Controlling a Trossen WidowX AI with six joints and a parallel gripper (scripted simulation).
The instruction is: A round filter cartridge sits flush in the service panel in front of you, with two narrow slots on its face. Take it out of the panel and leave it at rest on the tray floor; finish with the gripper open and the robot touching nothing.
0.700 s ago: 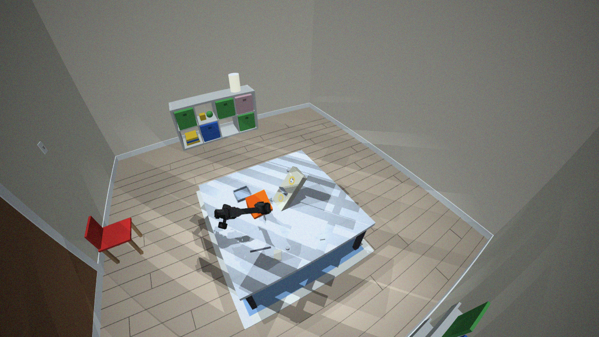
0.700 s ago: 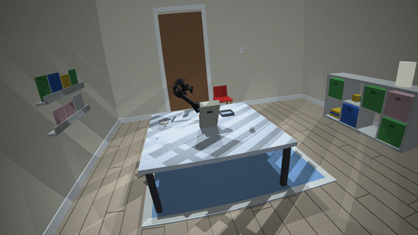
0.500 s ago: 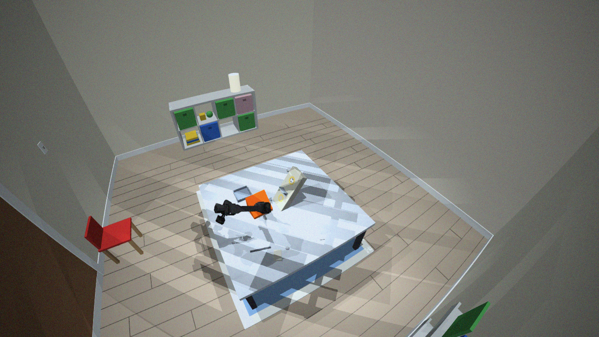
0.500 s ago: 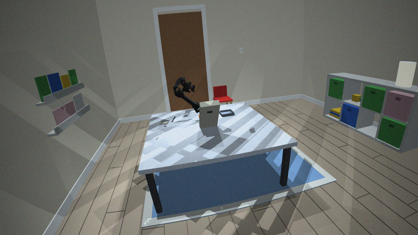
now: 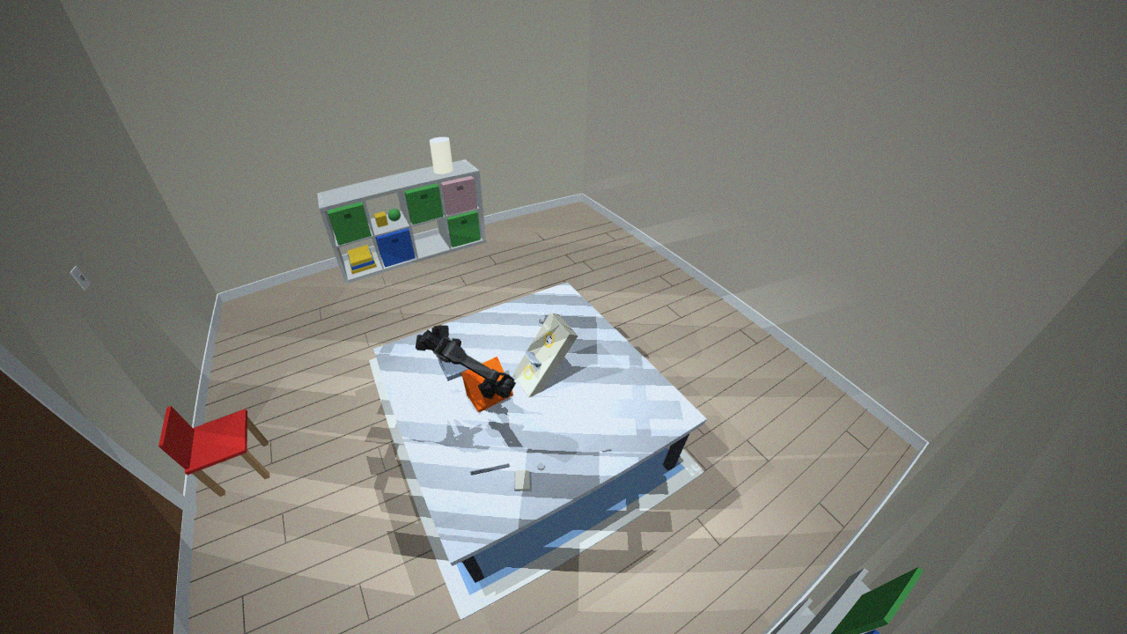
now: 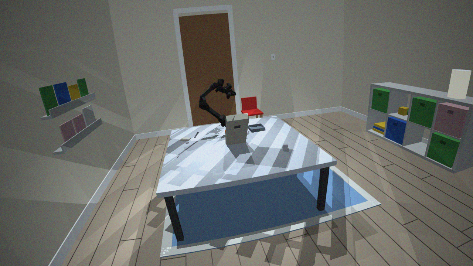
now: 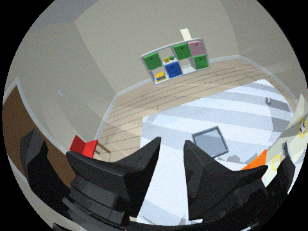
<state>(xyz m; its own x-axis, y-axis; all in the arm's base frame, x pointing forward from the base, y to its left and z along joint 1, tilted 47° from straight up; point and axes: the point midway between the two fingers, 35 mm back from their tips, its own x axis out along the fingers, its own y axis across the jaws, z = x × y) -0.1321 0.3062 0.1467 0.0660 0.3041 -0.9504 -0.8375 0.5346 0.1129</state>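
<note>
The round filter cartridge is 50 cm ahead of my gripper tip, 19 cm to the right of it and 15 cm below it. Also, from my gripper tip: grey tray: 12 cm ahead, 16 cm to the left, 37 cm below; then small pale block: 3 cm ahead, 59 cm to the right, 38 cm below; then service panel: 46 cm ahead, 18 cm to the right, 23 cm below.
</note>
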